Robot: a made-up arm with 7 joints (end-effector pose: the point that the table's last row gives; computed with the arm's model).
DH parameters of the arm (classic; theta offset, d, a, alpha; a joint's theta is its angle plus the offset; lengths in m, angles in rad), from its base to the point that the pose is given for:
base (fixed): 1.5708 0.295 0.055 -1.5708
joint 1: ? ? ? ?
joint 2: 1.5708 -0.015 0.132 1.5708
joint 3: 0 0.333 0.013 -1.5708
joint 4: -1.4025 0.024 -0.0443 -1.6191
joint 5: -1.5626 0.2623 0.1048 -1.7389
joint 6: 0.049 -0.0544 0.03 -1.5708
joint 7: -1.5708 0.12 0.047 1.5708
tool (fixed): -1.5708 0.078 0 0
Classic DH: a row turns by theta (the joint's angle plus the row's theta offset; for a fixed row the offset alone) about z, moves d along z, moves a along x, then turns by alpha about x.
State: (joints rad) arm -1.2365 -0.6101 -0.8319 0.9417 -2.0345 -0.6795 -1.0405
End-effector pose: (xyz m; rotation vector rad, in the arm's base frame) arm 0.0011 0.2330 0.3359 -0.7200 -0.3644 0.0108
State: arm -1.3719 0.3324 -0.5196 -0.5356 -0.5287 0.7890 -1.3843
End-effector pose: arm 0.4958 0.2597 0.4584 0.4864 0.0518 -0.3975
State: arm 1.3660 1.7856 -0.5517 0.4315 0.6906 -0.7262 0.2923
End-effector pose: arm 0.2900 0.4200 0.3864 0.6208 2.0592 -1.2008
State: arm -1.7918 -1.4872 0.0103 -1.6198 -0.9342 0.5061 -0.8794
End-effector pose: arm -0.4139 0.3648 0.4459 -0.4908 -0.3178 2.5006
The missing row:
joint 1: 1.5708 -0.083 0.027 -1.5708
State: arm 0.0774 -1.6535 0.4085 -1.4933 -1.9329 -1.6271 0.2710
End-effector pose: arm -0.4411 -0.0352 -0.1314 1.9599 0.0736 2.3032
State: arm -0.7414 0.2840 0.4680 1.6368 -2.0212 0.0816 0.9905
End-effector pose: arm 0.1395 0.3094 0.1759 0.8706 -2.3081 0.7096
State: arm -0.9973 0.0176 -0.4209 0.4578 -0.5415 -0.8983 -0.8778
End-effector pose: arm 0.2733 0.0928 0.1889 -0.3671 -1.0178 0.4121
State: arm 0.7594 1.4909 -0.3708 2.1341 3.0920 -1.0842 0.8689
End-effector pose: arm 0.3016 0.0623 0.0938 -1.3959 0.9505 -1.9955
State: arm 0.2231 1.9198 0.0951 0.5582 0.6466 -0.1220 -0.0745
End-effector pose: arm 0.2051 0.0323 0.5619 -0.5808 -2.5133 -0.8334
